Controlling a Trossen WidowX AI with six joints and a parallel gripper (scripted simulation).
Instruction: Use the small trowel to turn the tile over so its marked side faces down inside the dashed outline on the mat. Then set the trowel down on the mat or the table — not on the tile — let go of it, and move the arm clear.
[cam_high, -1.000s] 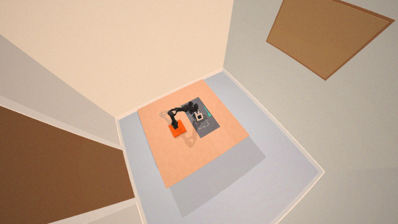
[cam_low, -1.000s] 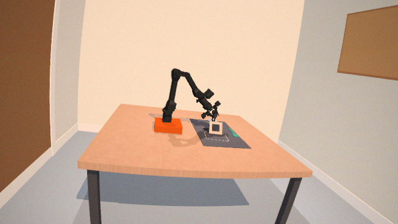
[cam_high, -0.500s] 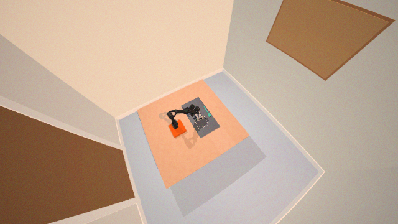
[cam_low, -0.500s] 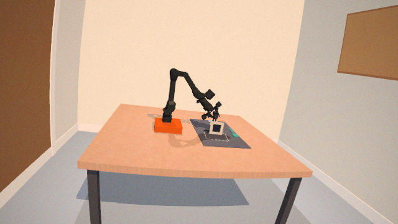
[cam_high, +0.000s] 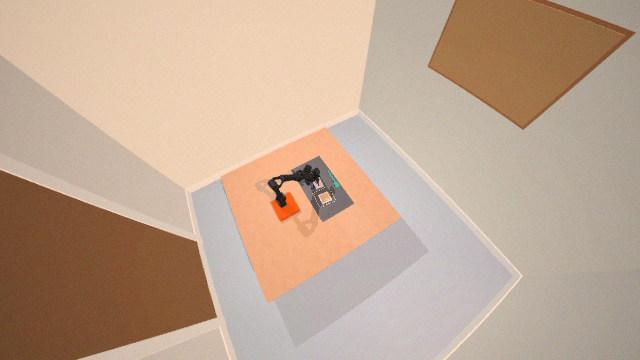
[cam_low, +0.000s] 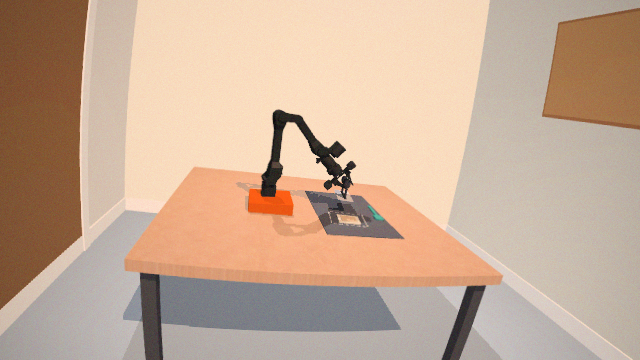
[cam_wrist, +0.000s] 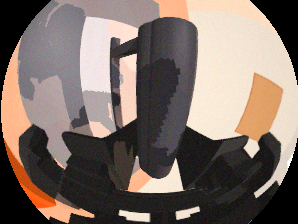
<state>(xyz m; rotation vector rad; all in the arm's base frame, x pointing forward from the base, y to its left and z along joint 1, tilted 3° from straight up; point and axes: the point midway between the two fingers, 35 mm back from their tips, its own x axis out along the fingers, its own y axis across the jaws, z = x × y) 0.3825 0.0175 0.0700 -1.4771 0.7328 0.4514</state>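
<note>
Right now the grey mat is 130 mm below my gripper tip, 30 mm to the right of it and 10 mm behind it. From my gripper tip the other things lie so: white tile 160 mm to the right, 110 mm below, 40 mm behind; small trowel 30 mm behind, 10 mm below; teal strip 130 mm ahead, 110 mm below, 60 mm to the right.
</note>
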